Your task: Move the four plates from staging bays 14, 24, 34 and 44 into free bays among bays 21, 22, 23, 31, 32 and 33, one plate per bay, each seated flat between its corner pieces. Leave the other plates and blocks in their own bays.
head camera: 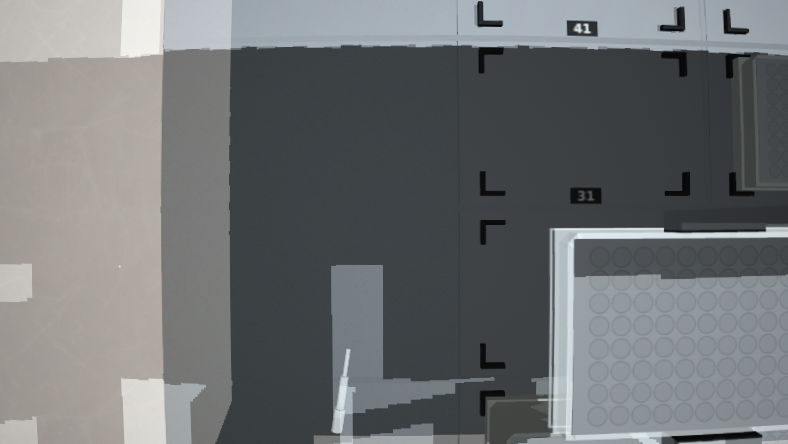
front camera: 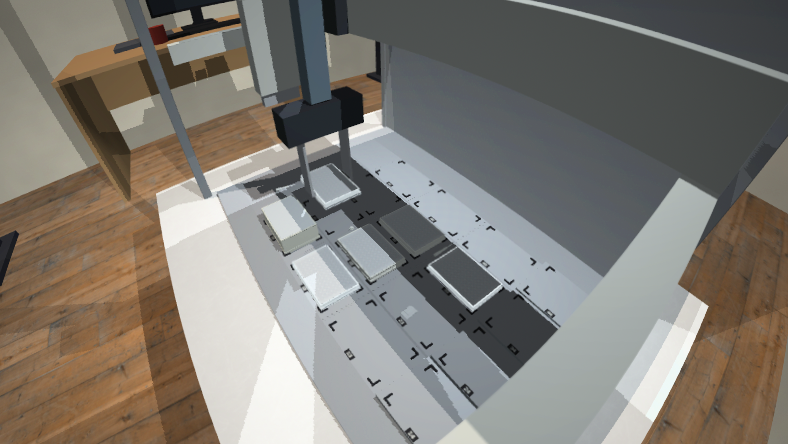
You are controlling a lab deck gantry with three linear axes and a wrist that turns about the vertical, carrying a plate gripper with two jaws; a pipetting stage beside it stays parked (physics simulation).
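Frame: origin at the robot's base, x right, y back, z down, level; centimetres.
Seen in the pictures: gripper, fingertip midpoint: [head camera: 704,329] [front camera: 329,184]; robot's base, link origin: [front camera: 264,221].
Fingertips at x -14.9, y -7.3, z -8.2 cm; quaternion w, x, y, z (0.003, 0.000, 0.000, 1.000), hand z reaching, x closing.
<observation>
Offsets run from my fingertips to a thing's top centre. "spot": to the spot under its first point.
My gripper [front camera: 328,183] [head camera: 715,332] is shut on a clear-rimmed plate @[dz -0.7, dx +0.0, dy +0.0 cm] [front camera: 335,187] [head camera: 683,352]. It holds the plate level above the deck around bay 21; in the head view the plate covers the right part of that bay, and its exact height is hard to tell. Bay 31 @[spot: dz +8.2, dx -10.2, dy +1.0 cm] [head camera: 584,132] holds no plate. One plate @[dz +6.8, dx -0.1, dy -15.5 cm] [front camera: 368,252] sits in bay 22, one plate @[dz +6.8, dx -10.8, dy -15.5 cm] [front camera: 413,227] [head camera: 772,121] in bay 32, and one plate @[dz +6.8, dx -10.8, dy -31.9 cm] [front camera: 465,278] in bay 33. Staging bays 14, 24, 34 and 44 show no plates.
A tall block @[dz +4.1, dx +10.6, dy +0.9 cm] [front camera: 290,220] [head camera: 512,413] stands in bay 11, close beside the held plate. Another plate @[dz +6.8, dx +10.6, dy -15.5 cm] [front camera: 325,275] sits in bay 12. The parked pipetting stage [front camera: 261,49] hangs behind the gripper. A slim white stick @[dz +7.5, dx +5.8, dy +16.2 cm] [head camera: 341,391] lies left of the bays.
</observation>
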